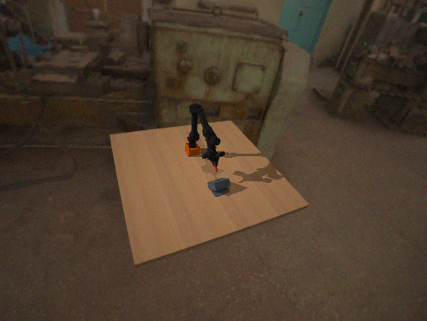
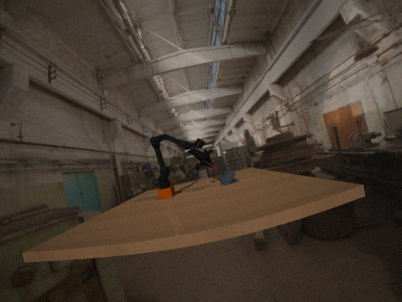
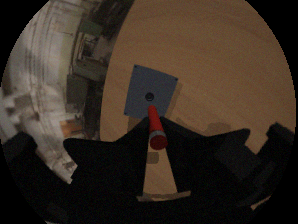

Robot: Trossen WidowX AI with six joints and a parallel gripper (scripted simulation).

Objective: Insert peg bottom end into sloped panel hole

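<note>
The blue-grey sloped panel is 10 cm below my gripper tip, 8 cm ahead of it and 2 cm to the left of it.
</note>
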